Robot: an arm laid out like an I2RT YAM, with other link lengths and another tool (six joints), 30 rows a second.
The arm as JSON. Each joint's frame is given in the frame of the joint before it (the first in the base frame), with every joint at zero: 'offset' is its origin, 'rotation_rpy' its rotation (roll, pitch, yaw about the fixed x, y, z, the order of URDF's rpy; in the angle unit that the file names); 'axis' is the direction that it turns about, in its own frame. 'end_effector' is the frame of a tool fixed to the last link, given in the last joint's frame.
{
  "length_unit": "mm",
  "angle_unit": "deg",
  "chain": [
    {
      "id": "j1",
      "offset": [
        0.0,
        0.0,
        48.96
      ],
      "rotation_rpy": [
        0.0,
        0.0,
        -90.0
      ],
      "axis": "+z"
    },
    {
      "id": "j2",
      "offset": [
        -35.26,
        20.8,
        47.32
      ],
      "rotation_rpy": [
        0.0,
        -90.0,
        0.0
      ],
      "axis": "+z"
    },
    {
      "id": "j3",
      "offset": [
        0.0,
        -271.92,
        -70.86
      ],
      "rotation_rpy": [
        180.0,
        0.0,
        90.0
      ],
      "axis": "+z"
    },
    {
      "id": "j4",
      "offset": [
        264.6,
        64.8,
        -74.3
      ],
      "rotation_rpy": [
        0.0,
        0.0,
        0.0
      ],
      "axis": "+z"
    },
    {
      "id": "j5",
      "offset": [
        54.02,
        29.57,
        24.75
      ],
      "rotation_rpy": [
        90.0,
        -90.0,
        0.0
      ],
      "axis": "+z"
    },
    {
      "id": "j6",
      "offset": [
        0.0,
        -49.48,
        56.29
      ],
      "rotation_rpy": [
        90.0,
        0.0,
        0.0
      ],
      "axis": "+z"
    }
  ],
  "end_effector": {
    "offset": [
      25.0,
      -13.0,
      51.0
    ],
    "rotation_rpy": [
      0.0,
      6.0,
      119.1
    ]
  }
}
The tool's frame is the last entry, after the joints.
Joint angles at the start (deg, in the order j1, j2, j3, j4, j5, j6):
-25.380, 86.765, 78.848, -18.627, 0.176, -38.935
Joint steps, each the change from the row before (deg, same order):
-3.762, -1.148, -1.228, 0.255, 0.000, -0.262
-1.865, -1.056, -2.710, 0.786, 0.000, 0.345
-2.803, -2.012, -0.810, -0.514, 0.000, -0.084
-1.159, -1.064, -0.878, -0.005, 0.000, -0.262
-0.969, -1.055, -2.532, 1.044, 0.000, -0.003
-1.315, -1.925, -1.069, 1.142, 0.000, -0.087
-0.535, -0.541, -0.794, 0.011, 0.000, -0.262
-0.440, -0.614, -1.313, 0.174, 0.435, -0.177
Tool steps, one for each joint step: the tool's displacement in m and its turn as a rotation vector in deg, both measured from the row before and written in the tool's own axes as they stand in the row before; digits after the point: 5 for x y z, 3 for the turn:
0.00789, -0.02586, -0.00426, 3.180, 0.416, 1.757
0.01389, -0.01102, 0.00115, 1.358, 1.144, 1.333
0.00319, -0.01923, -0.01095, 2.442, -0.249, 1.449
0.00336, -0.00739, -0.00430, 1.021, 0.003, 0.364
0.01106, -0.00464, 0.00071, 0.728, 0.580, 0.508
-0.00075, -0.00911, -0.00958, 1.457, -1.756, 0.647
0.00386, -0.00277, -0.00106, 0.435, 0.326, 0.008
0.00663, -0.00239, -0.00008, 0.718, 0.670, 0.083

